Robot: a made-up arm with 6 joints. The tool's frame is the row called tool.
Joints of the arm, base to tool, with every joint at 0 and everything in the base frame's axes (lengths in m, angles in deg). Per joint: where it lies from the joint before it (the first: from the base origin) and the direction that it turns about. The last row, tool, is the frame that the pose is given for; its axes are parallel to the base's.
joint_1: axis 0 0 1 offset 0 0 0.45
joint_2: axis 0 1 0 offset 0 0 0
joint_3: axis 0 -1 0 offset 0 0 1.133
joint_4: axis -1 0 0 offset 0 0 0
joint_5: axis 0 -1 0 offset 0.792 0 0
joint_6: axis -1 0 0 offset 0 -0.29 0
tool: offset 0 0 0
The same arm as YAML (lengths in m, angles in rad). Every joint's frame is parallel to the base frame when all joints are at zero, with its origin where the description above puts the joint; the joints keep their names.
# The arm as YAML. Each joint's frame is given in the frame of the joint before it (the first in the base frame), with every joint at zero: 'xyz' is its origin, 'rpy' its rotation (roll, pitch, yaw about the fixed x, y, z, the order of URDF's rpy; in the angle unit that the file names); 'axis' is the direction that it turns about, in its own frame. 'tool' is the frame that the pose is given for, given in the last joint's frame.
units:
  length: m
  angle: rad
joints:
  - name: joint_1
    type: revolute
    origin:
      xyz: [0.0, 0.0, 0.45]
      rpy: [0.0, 0.0, 0.0]
    axis: [0.0, 0.0, 1.0]
  - name: joint_2
    type: revolute
    origin:
      xyz: [0.0, 0.0, 0.0]
      rpy: [0.0, 0.0, 0.0]
    axis: [0.0, 1.0, 0.0]
  - name: joint_3
    type: revolute
    origin:
      xyz: [0.0, 0.0, 1.133]
      rpy: [0.0, 0.0, 0.0]
    axis: [0.0, -1.0, 0.0]
  - name: joint_4
    type: revolute
    origin:
      xyz: [0.0, 0.0, 0.0]
      rpy: [0.0, 0.0, 0.0]
    axis: [-1.0, 0.0, 0.0]
  - name: joint_5
    type: revolute
    origin:
      xyz: [0.792, 0.0, 0.0]
      rpy: [0.0, 0.0, 0.0]
    axis: [0.0, -1.0, 0.0]
  - name: joint_6
    type: revolute
    origin:
      xyz: [0.0, -0.29, 0.0]
      rpy: [0.0, 0.0, 0.0]
    axis: [-1.0, 0.0, 0.0]
tool:
  origin:
    xyz: [0.0, 0.0, 0.0]
    rpy: [0.0, 0.0, 0.0]

